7 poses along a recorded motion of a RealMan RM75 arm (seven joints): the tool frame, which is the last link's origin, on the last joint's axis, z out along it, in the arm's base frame.
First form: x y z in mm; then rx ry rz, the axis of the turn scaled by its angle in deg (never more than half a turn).
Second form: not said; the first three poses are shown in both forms.
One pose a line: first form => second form
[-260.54 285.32 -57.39 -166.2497 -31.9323 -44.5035] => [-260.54 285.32 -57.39 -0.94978 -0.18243 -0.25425 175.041]
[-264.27 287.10 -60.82 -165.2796 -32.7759 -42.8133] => [-264.27 287.10 -60.82 -0.95069 -0.18853 -0.24626 173.852]
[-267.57 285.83 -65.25 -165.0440 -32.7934 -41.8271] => [-267.57 285.83 -65.25 -0.95186 -0.18913 -0.24123 173.391]
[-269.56 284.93 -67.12 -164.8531 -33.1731 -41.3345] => [-269.56 284.93 -67.12 -0.95201 -0.19157 -0.23870 173.163]
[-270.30 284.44 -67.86 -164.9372 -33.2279 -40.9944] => [-270.30 284.44 -67.86 -0.95244 -0.19188 -0.23673 173.173]
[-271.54 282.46 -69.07 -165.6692 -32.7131 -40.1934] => [-271.54 282.46 -69.07 -0.95440 -0.18846 -0.23155 173.586]
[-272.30 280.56 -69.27 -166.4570 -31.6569 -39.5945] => [-272.30 280.56 -69.27 -0.95662 -0.18193 -0.22755 174.005]
